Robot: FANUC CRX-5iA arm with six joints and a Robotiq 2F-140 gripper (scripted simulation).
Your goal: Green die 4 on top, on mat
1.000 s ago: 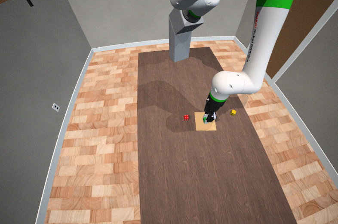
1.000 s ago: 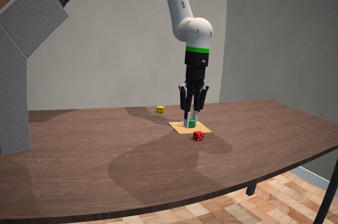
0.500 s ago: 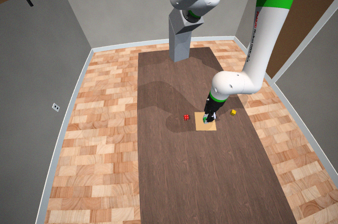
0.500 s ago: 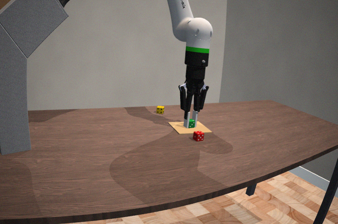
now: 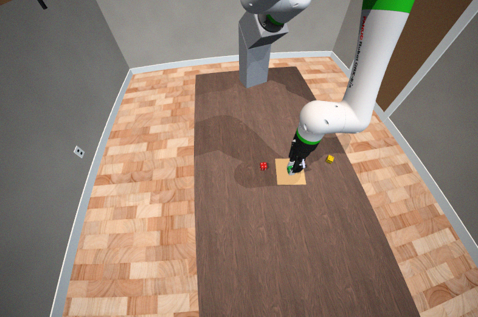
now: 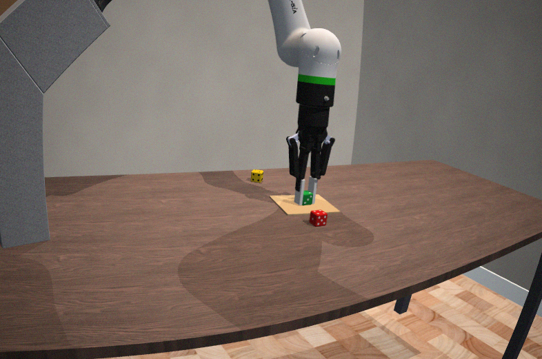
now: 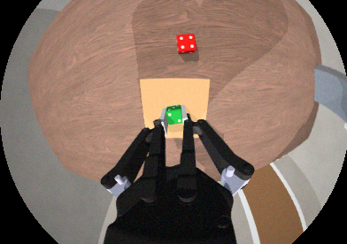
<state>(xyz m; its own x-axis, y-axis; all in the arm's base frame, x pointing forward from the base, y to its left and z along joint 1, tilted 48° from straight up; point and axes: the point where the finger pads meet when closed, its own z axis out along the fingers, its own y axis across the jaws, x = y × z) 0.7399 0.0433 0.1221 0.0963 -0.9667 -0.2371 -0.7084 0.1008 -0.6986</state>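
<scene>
My gripper is now 2 cm above the green die. Round my hand: tan mat 4 cm below; yellow die 22 cm to the left, 5 cm behind, 2 cm below; red die 13 cm to the right, 2 cm below, 2 cm behind.
</scene>
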